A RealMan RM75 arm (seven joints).
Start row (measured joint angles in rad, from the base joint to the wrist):
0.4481 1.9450 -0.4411 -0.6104 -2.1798 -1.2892 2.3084
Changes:
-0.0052 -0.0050 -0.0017 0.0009 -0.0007 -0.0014 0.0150
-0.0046 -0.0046 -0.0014 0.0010 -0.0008 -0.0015 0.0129
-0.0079 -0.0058 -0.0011 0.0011 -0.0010 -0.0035 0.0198
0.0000 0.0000 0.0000 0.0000 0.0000 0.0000 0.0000
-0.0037 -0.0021 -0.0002 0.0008 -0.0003 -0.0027 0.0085
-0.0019 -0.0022 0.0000 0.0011 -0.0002 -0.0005 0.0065
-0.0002 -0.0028 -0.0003 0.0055 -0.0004 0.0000 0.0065
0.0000 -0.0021 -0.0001 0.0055 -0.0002 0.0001 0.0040
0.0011 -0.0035 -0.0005 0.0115 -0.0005 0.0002 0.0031
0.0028 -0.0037 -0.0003 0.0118 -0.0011 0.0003 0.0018
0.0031 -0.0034 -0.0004 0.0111 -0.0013 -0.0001 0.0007
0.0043 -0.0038 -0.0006 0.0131 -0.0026 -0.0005 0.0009
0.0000 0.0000 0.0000 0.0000 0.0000 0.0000 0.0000
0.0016 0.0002 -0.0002 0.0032 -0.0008 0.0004 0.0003
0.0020 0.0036 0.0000 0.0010 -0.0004 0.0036 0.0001
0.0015 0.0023 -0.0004 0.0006 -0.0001 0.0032 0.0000
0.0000 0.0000 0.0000 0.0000 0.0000 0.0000 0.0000
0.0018 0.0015 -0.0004 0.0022 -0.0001 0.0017 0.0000
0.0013 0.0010 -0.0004 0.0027 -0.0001 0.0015 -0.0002
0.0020 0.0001 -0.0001 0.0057 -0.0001 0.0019 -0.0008
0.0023 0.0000 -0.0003 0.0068 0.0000 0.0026 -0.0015
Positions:
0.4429 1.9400 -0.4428 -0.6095 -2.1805 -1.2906 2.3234
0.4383 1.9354 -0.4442 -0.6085 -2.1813 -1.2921 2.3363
0.4304 1.9296 -0.4453 -0.6074 -2.1823 -1.2956 2.3561
0.4304 1.9296 -0.4453 -0.6074 -2.1823 -1.2956 2.3561
0.4267 1.9275 -0.4455 -0.6066 -2.1826 -1.2983 2.3646
0.4248 1.9253 -0.4455 -0.6055 -2.1828 -1.2988 2.3711
0.4246 1.9225 -0.4458 -0.6000 -2.1832 -1.2988 2.3776
0.4246 1.9204 -0.4459 -0.5945 -2.1834 -1.2987 2.3816
0.4257 1.9169 -0.4464 -0.5830 -2.1839 -1.2985 2.3847
0.4285 1.9132 -0.4467 -0.5712 -2.1850 -1.2982 2.3865
0.4316 1.9098 -0.4471 -0.5601 -2.1863 -1.2983 2.3872
0.4359 1.9060 -0.4477 -0.5470 -2.1889 -1.2988 2.3881
0.4359 1.9060 -0.4477 -0.5470 -2.1889 -1.2988 2.3881
0.4375 1.9062 -0.4479 -0.5438 -2.1897 -1.2984 2.3884
0.4395 1.9098 -0.4479 -0.5428 -2.1901 -1.2948 2.3885
0.4410 1.9121 -0.4483 -0.5422 -2.1902 -1.2916 2.3885
0.4410 1.9121 -0.4483 -0.5422 -2.1902 -1.2916 2.3885
0.4428 1.9136 -0.4487 -0.5400 -2.1903 -1.2899 2.3885
0.4441 1.9146 -0.4491 -0.5373 -2.1904 -1.2884 2.3883
0.4461 1.9147 -0.4492 -0.5316 -2.1905 -1.2865 2.3875
0.4484 1.9147 -0.4495 -0.5248 -2.1905 -1.2839 2.3860

